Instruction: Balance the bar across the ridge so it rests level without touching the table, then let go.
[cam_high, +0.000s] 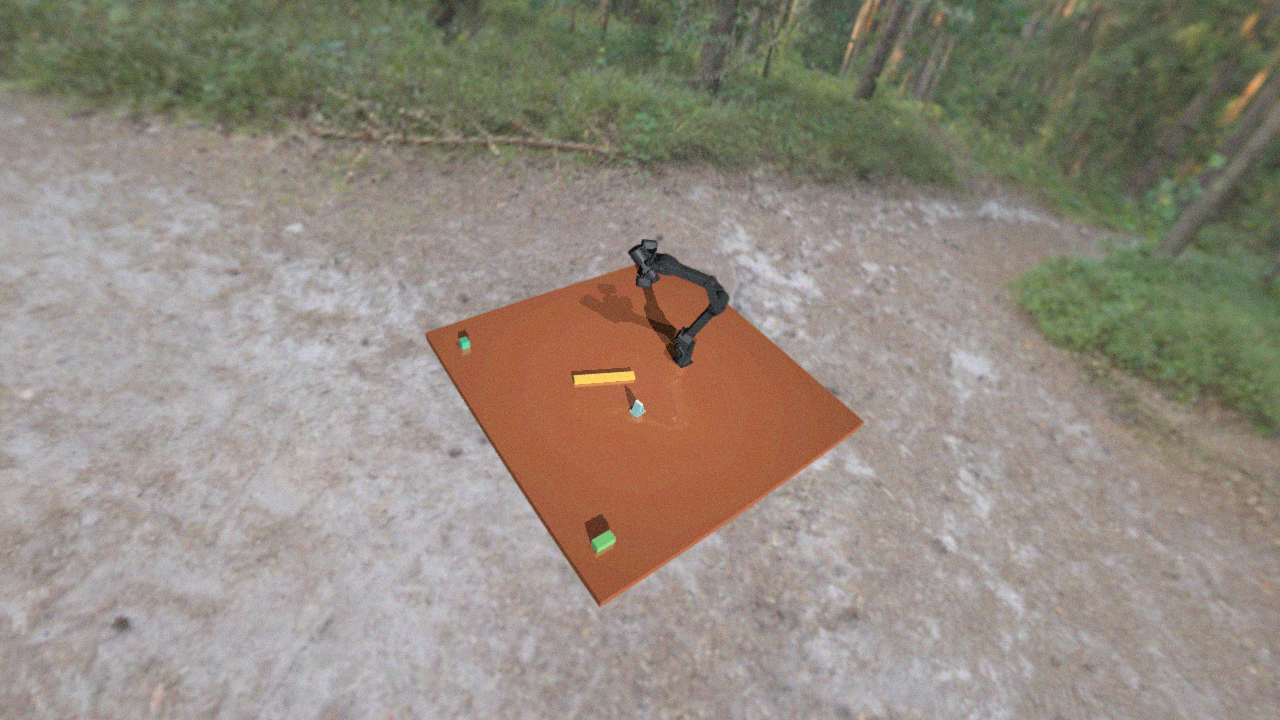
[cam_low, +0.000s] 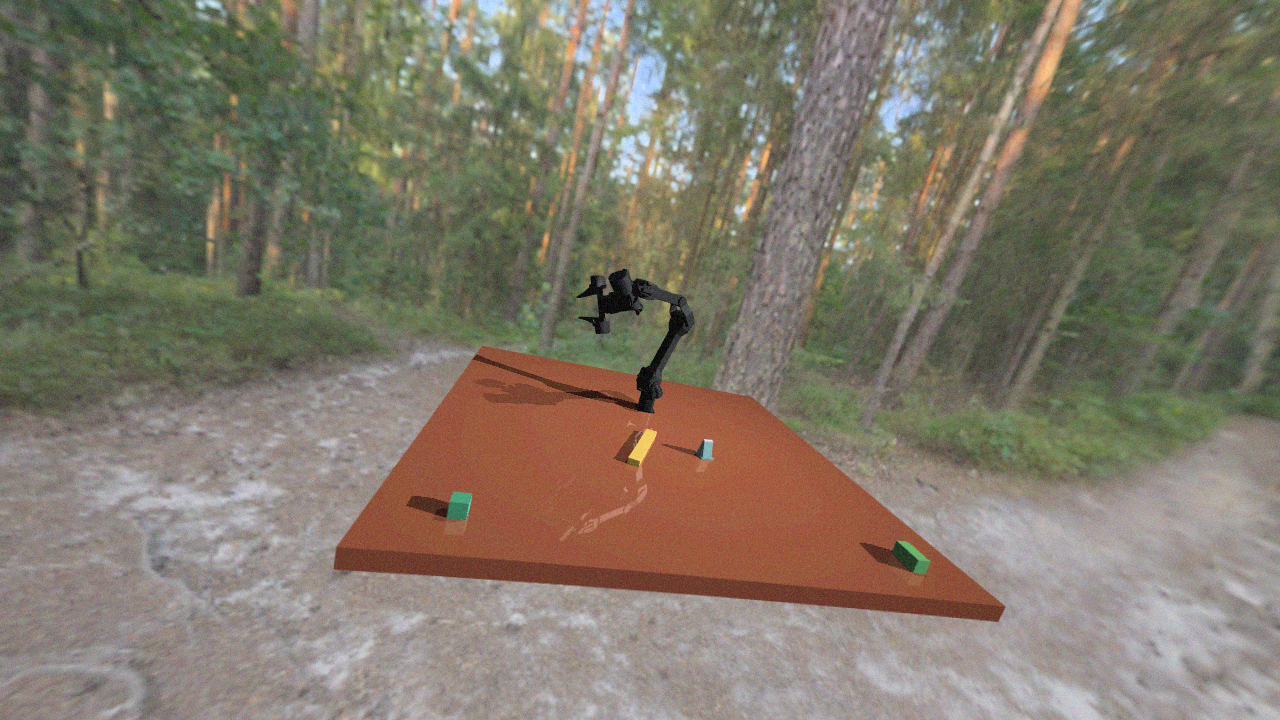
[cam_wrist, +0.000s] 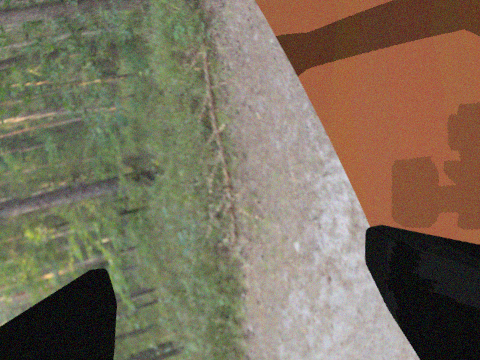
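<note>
My gripper tip is now 330 mm short of the yellow bar, 240 mm to the right of it and 310 mm above it. From my gripper tip the other things lie so: green block 720 mm ahead, 820 mm to the left, 300 mm below; green cube 720 mm ahead, 180 mm to the right, 300 mm below.
</note>
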